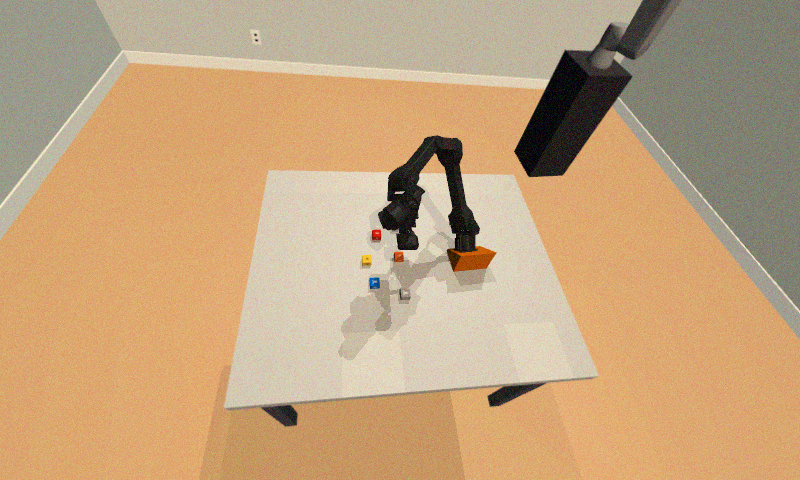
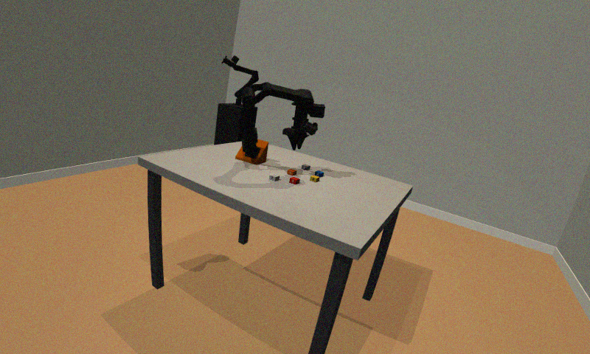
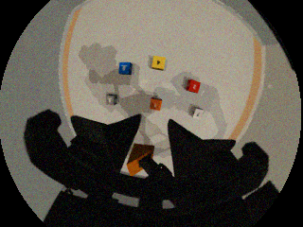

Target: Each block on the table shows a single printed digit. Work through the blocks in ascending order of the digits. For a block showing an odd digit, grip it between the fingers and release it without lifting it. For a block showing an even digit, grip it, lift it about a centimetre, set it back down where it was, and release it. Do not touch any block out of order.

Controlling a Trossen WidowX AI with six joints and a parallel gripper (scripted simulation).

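The red block lies 6 cm ahead of my gripper tip, 11 cm to the right of it and 11 cm below it. Round my gripper tip: orange block 11 cm below; blue block 10 cm ahead, 9 cm to the left, 11 cm below; yellow block 11 cm ahead, 11 cm below.
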